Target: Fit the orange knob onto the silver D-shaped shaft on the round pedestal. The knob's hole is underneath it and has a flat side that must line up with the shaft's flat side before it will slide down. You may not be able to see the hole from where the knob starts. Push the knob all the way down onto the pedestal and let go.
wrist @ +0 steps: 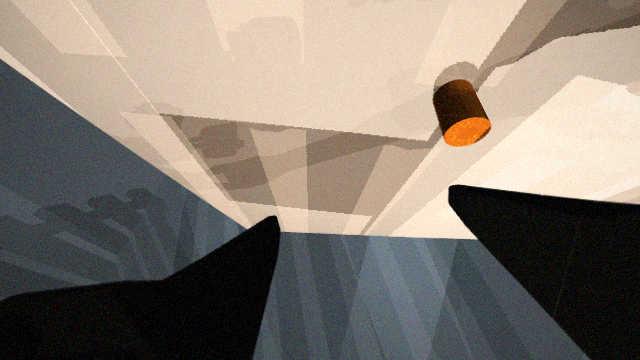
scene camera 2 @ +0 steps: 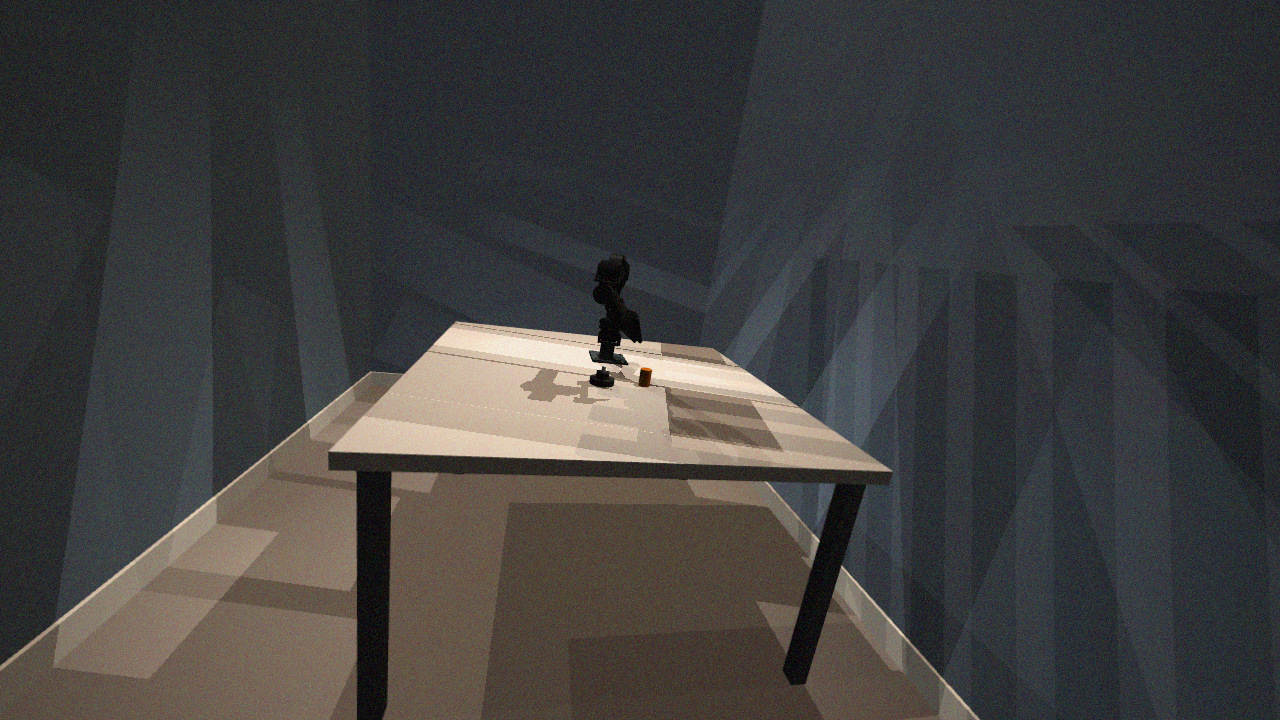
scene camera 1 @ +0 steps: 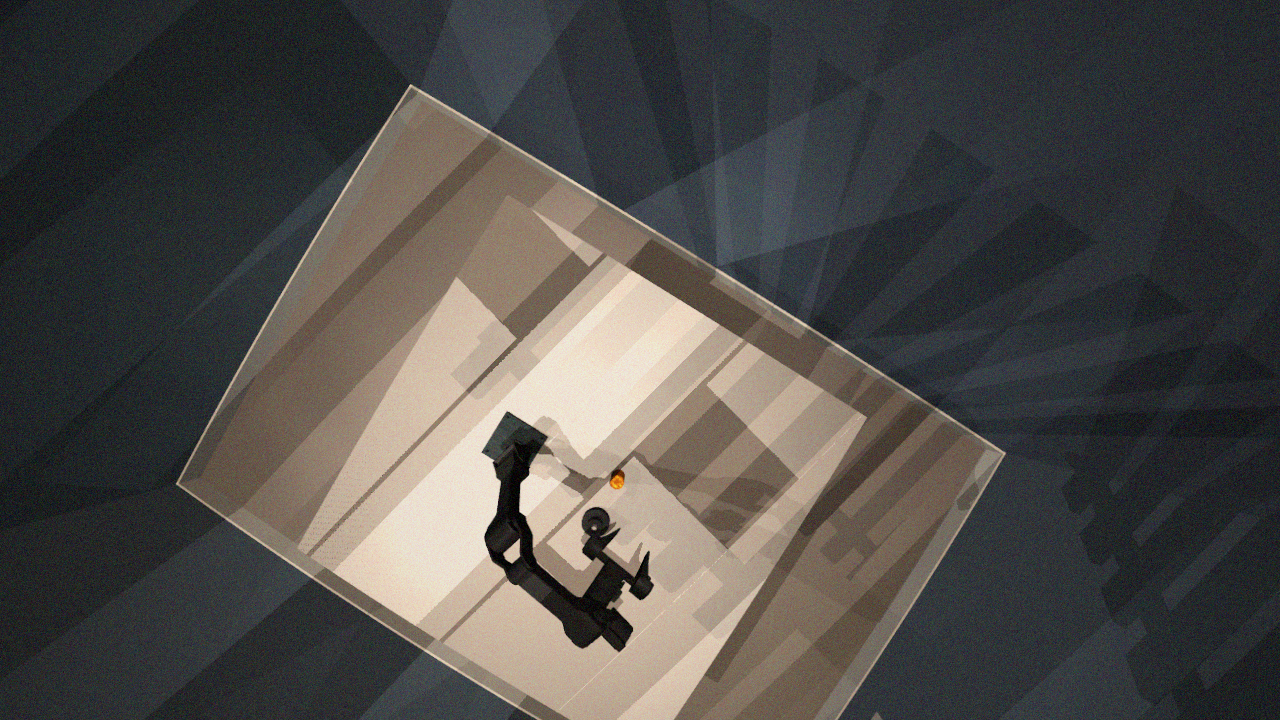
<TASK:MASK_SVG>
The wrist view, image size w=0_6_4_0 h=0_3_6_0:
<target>my gripper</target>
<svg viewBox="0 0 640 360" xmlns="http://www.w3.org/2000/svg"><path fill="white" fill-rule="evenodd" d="M277 217L275 215L266 217L236 238L232 238L208 255L163 280L106 282L89 286L83 285L49 291L27 292L4 298L0 301L0 360L252 360L278 257L281 230ZM448 187L448 204L462 220L466 228L508 270L511 276L553 318L554 322L558 324L591 360L640 360L640 204L606 202L540 193L532 194L460 184Z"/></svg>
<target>orange knob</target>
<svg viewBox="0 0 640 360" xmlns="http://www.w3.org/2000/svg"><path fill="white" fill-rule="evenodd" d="M456 79L447 82L433 95L432 101L444 142L454 147L464 147L484 138L491 130L492 124L472 84L465 79Z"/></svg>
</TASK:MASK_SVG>
